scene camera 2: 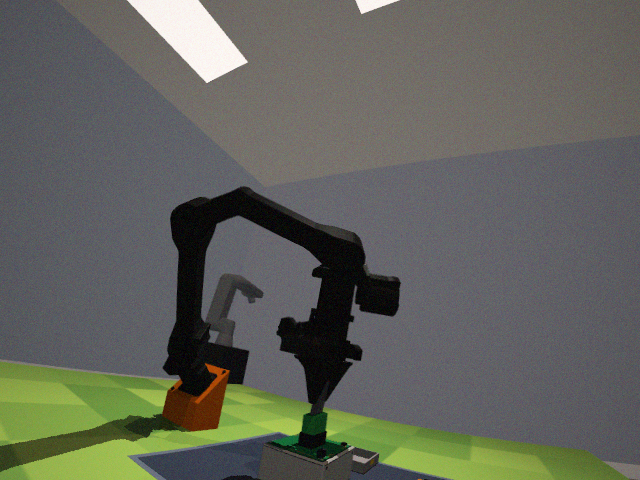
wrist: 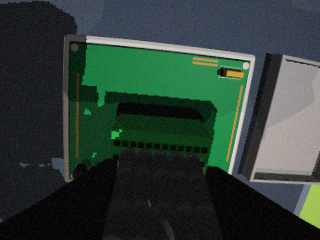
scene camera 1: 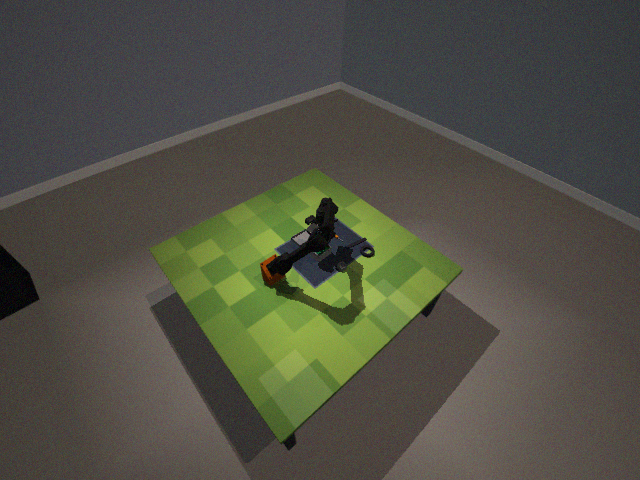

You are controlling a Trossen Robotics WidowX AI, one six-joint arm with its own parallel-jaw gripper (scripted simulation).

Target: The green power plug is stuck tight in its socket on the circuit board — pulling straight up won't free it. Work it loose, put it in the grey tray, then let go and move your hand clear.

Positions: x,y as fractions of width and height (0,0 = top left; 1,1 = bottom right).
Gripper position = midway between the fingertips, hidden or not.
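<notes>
A green power plug (scene camera 2: 0.49,0.88) and a dark mat (scene camera 1: 0.49,0.57) are visible. So is my gripper (scene camera 2: 0.50,0.84), which also appears in the wrist view (wrist: 0.50,0.72).
</notes>
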